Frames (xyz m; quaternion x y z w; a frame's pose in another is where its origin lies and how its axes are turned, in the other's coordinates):
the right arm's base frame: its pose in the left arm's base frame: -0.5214 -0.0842 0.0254 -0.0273 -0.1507 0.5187 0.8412
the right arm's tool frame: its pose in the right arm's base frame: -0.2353 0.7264 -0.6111 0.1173 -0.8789 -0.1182 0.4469
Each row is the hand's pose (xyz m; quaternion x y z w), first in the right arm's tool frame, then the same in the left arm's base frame.
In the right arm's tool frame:
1: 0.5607 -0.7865 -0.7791 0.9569 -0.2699 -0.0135 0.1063
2: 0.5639 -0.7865 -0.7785 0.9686 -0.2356 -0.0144 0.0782
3: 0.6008 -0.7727 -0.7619 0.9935 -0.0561 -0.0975 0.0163
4: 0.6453 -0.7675 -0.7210 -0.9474 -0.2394 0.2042 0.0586
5: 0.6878 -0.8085 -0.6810 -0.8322 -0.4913 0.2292 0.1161
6: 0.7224 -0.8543 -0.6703 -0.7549 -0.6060 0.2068 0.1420
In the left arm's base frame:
1: -0.2256 -0.0732 0.1289 -0.4113 -0.0114 -0.5799 0.7031
2: -0.2263 -0.0759 0.1305 -0.3939 -0.0455 -0.6027 0.6924
3: -0.2506 -0.1087 0.1435 -0.3979 -0.1980 -0.6856 0.5766
4: -0.2745 -0.1644 0.1425 -0.3703 -0.3969 -0.7707 0.3339
5: -0.2541 -0.2325 0.1369 -0.2775 -0.5115 -0.8078 0.0940
6: -0.2200 -0.2786 0.1477 0.2024 0.5402 0.8165 0.0233

